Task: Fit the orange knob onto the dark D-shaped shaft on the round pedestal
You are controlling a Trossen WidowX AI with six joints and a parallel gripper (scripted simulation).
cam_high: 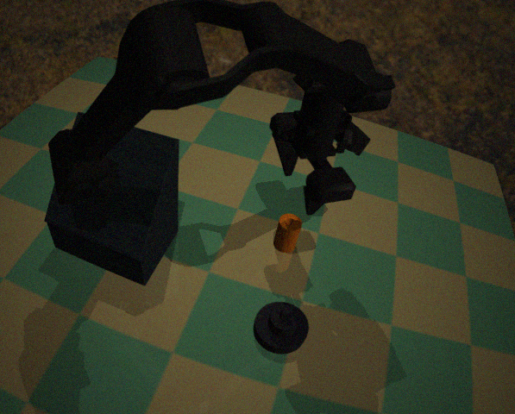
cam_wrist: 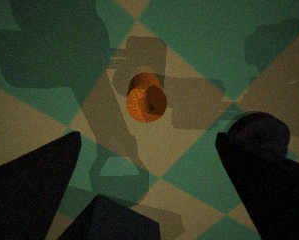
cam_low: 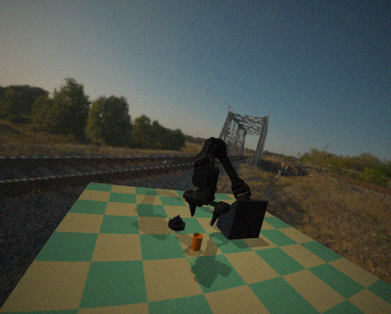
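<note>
My gripper tip is 100 mm above the orange knob. The rest, counted from my gripper tip: dark round pedestal: 40 mm ahead, 180 mm to the right, 90 mm below.
</note>
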